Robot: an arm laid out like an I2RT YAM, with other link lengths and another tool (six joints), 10 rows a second.
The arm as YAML. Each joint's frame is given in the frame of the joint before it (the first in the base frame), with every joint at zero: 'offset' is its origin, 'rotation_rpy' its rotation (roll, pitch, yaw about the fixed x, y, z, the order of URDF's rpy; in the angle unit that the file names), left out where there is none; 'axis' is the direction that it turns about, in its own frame. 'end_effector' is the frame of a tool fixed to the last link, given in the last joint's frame.
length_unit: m
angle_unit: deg
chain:
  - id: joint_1
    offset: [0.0, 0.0, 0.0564]
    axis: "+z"
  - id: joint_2
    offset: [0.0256, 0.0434, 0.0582]
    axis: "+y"
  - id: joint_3
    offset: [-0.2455, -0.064, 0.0]
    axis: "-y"
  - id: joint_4
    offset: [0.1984, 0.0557, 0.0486]
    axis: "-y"
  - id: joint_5
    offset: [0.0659, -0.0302, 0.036]
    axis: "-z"
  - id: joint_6
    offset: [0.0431, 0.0, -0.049]
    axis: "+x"
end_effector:
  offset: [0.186, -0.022, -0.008]
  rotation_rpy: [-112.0, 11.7, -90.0]
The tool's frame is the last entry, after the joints.
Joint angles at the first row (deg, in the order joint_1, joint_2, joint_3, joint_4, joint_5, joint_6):
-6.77, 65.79, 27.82, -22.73, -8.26, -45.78
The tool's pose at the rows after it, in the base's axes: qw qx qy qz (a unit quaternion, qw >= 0); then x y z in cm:
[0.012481 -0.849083 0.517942 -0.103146 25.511 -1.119 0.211]
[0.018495 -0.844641 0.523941 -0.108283 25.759 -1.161 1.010]
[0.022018 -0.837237 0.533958 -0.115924 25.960 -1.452 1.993]
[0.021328 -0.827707 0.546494 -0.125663 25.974 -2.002 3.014]
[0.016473 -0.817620 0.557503 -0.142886 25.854 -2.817 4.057]
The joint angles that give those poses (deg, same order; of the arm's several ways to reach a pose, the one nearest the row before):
-6.77, 65.00, 29.23, -24.61, -8.78, -45.23
-6.77, 63.80, 30.39, -25.99, -8.79, -44.30
-6.79, 62.23, 31.81, -27.78, -8.20, -43.05
-6.85, 60.29, 33.18, -29.88, -6.96, -41.74
-6.94, 57.63, 33.90, -31.58, -5.05, -40.98

